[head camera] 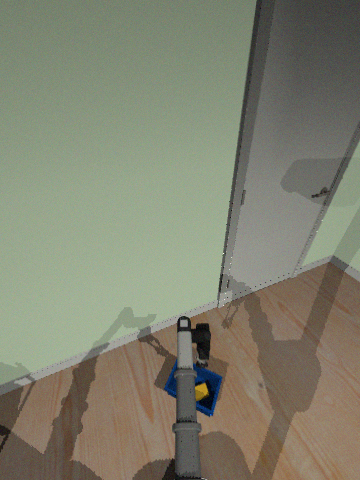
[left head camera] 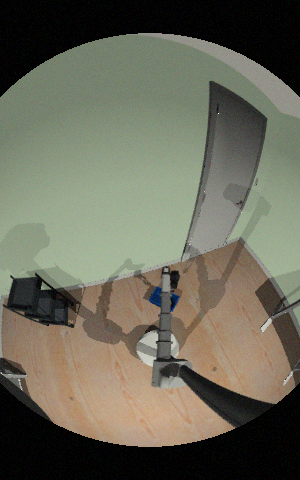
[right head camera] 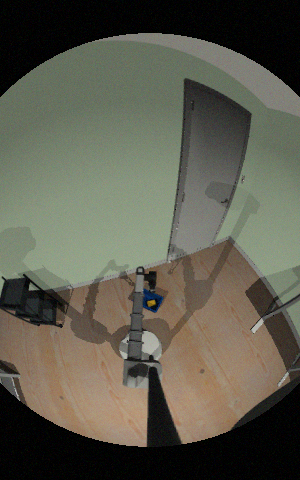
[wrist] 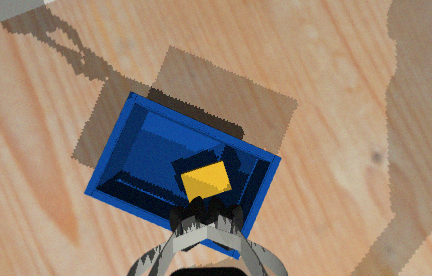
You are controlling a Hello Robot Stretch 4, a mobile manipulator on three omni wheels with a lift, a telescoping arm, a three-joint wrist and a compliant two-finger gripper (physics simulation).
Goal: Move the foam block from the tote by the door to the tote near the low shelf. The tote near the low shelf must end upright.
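Frame: origin at the robot's base, x ahead, y left, z up, level; millimetres.
Seen in the pictures: gripper, between the fingertips: [head camera: 201, 366] [left head camera: 170, 291] [right head camera: 151, 292] [wrist: 206, 212]; robot's base, origin of its link: [left head camera: 156, 347] [right head camera: 141, 347].
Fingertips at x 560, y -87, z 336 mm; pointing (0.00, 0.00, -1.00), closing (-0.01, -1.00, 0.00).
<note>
Offsets run from my fingertips to a thing's top centre. "spot": to the spot under its first point.
The yellow foam block @(dz -315, dx -14, dy +0 mm) [head camera: 201, 391] [right head camera: 152, 303] [wrist: 206, 180] lies inside the blue tote @(dz -244, dx +9, dy +39 mm) [head camera: 218, 392] [left head camera: 156, 296] [right head camera: 148, 295] [wrist: 200, 127], toward its right end in the wrist view. The tote stands upright on the floor near the door. My gripper [head camera: 202, 362] [wrist: 206, 212] is above the tote, apart from the block. Its fingertips are close together with no block between them. The arm hides part of the tote in the head view. The fingers cover part of its near rim in the wrist view. I cannot make out a second tote.
A grey door @(spot: dz +888, dx +706, dy -456 mm) [head camera: 280, 150] [left head camera: 225, 170] [right head camera: 210, 170] stands in the green wall behind the tote. A dark tiered unit [left head camera: 37, 302] [right head camera: 29, 300] stands by the wall at left. White-legged furniture [left head camera: 272, 320] [right head camera: 265, 320] stands at the right edge.
</note>
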